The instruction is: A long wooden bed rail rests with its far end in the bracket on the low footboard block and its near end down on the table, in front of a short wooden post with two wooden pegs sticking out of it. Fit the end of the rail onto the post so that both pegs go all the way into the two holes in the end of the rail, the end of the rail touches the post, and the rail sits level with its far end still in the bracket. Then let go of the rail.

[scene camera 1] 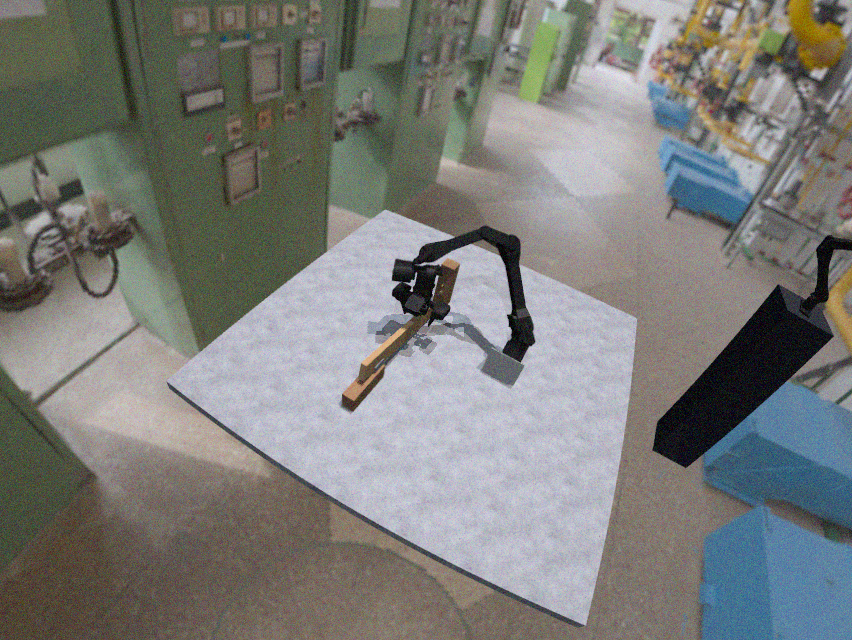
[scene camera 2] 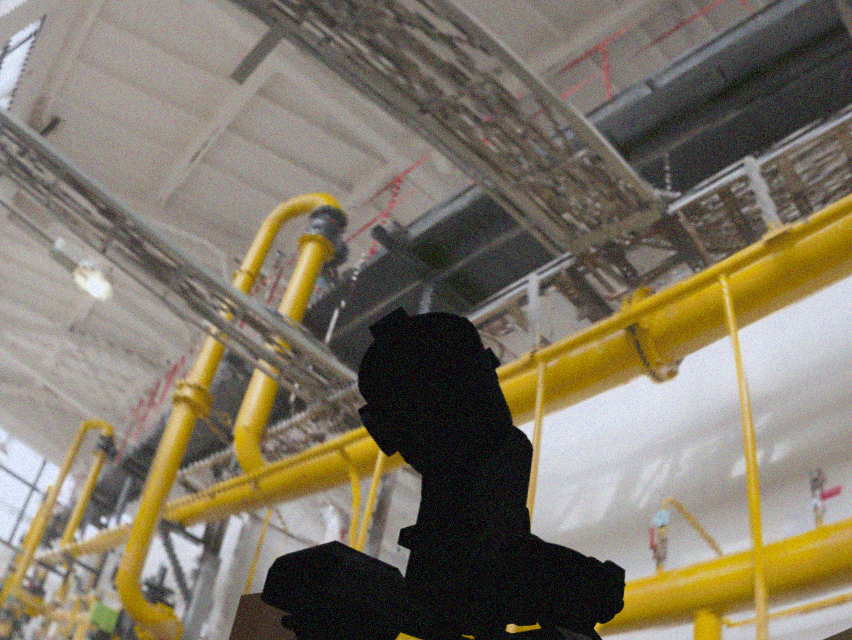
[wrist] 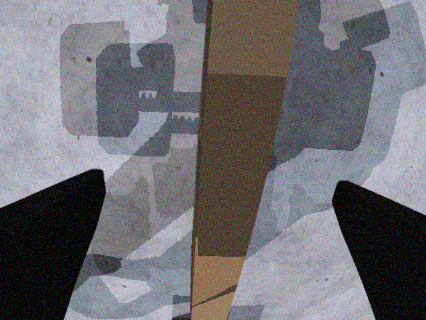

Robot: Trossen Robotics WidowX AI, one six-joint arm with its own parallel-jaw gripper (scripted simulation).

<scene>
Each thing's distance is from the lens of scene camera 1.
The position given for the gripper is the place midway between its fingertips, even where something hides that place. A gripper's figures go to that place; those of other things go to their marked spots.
gripper (scene camera 1: 416,319): 137 cm
wooden bed rail (scene camera 1: 406,331): 129 cm
</scene>
